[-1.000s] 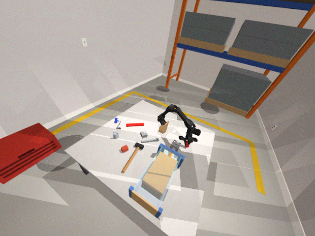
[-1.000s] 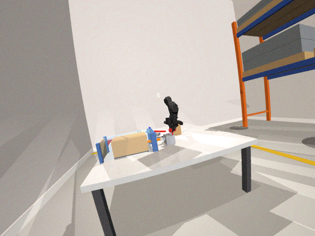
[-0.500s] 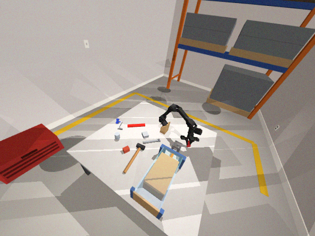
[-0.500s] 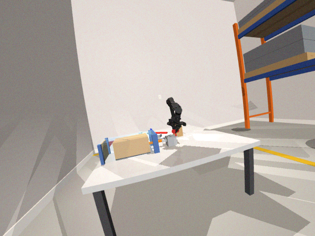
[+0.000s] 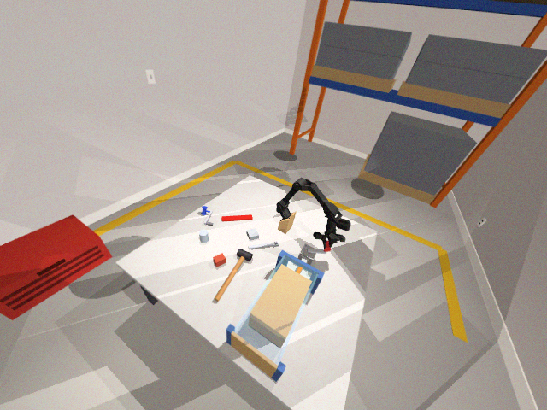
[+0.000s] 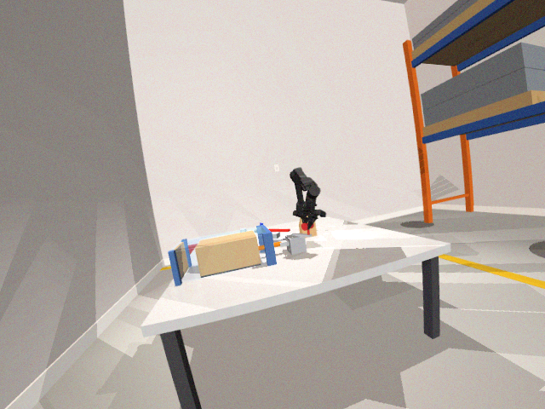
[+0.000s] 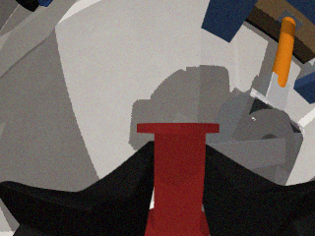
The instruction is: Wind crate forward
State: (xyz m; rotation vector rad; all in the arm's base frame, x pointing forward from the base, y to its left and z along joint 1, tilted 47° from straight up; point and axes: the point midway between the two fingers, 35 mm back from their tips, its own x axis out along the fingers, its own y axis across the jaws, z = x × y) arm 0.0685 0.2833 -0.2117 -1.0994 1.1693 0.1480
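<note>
My gripper tip is 210 mm short of the frame, 60 mm to the left of it and 30 mm above it. From my gripper tip the other things lie so: grey hand winch (100 mm below, 90 mm to the right, 40 mm ahead); red knob (10 mm to the right, 10 mm behind); red-knobbed winch handle (40 mm to the right, 30 mm below, 10 mm ahead).
</note>
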